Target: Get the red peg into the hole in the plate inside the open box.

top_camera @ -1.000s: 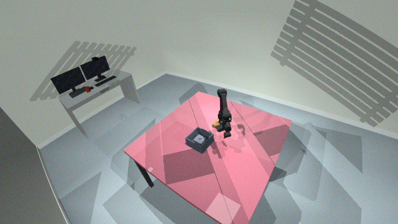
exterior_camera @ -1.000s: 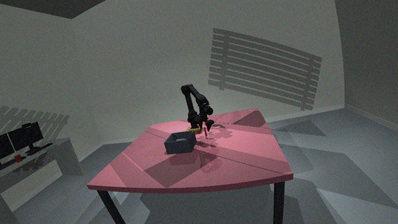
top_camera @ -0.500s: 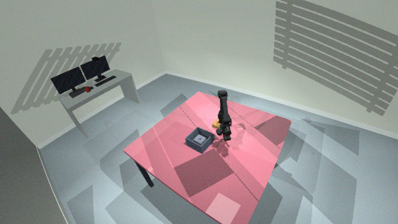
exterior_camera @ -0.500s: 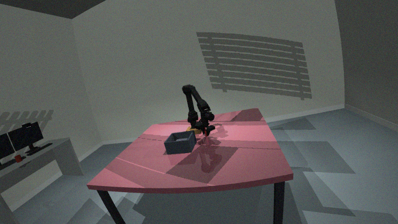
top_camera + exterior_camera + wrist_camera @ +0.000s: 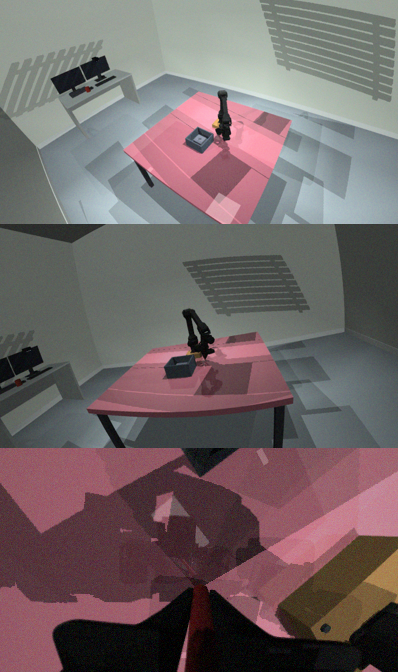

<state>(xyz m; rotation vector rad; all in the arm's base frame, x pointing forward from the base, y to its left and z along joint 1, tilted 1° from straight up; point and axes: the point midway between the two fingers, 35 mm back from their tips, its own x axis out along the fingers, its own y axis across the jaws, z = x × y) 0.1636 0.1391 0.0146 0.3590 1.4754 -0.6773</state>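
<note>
Now: gripper tip 18 cm short of the grey plate, 14 cm to the left of it and 2 cm below it. Also, from my gripper tip: dark box 18 cm ahead, 14 cm to the right; red peg 3 cm above, 1 cm to the left.
</note>
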